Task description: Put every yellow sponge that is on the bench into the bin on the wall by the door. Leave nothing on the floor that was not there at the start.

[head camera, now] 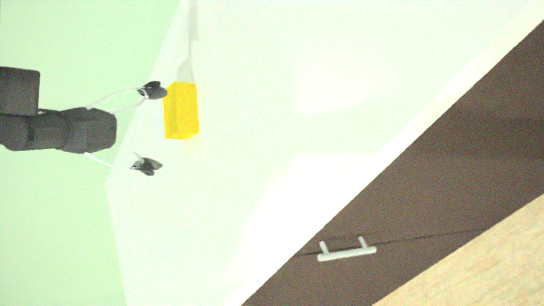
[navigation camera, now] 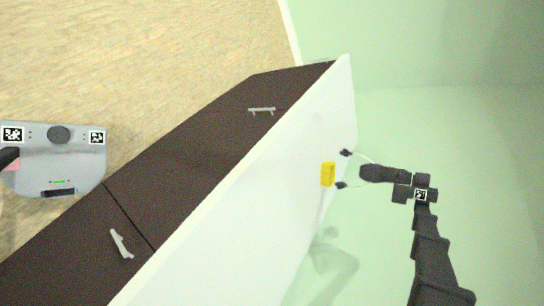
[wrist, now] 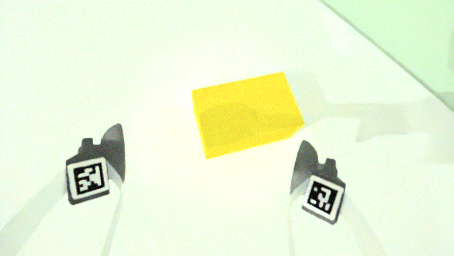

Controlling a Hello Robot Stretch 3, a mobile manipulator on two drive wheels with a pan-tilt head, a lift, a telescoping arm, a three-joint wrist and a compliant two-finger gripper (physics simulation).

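Frame: origin at the robot's base, x ahead, y left, z up, level; centimetres.
Seen in the pictures: gripper, fingertip midpoint: [head camera: 160, 128] [navigation camera: 338, 168] [wrist: 211, 152]; robot's base at its link origin: [navigation camera: 59, 134].
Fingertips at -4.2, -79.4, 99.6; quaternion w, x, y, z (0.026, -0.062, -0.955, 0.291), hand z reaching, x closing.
Offsets run from my fingertips to a thing's middle, as dx, dy, dz. "*": to the spot under its first point. Level surfaces: height alone.
A yellow sponge @(-4.0, -5.5, -6.3) [head camera: 182, 111] [navigation camera: 328, 174] [wrist: 247, 117] lies on the white bench top @(dz -8.6) [head camera: 280, 200] [navigation camera: 225, 235] [wrist: 150, 45], near its wall side. My gripper [head camera: 150, 128] [navigation camera: 343, 168] [wrist: 211, 152] is open, its fingers wide apart with nothing between them. The sponge lies just beyond the fingertips. In the wrist view it sits right of the middle, closer to the right finger, and it is turned slightly relative to the gripper. Whether a fingertip touches it, I cannot tell. The bin and the door do not show in these views.
The bench has a dark brown front [head camera: 425, 160] [navigation camera: 175, 155] with light bar handles @(* +20.7, +23.3, -24.6) [head camera: 346, 253] [navigation camera: 262, 109] [navigation camera: 121, 243] sticking out. Pale green walls [head camera: 55, 210] [navigation camera: 450, 120] stand behind it. My grey base [navigation camera: 60, 160] stands on the wooden floor @(dz -99.6) [head camera: 495, 260] [navigation camera: 125, 60], close to the bench front.
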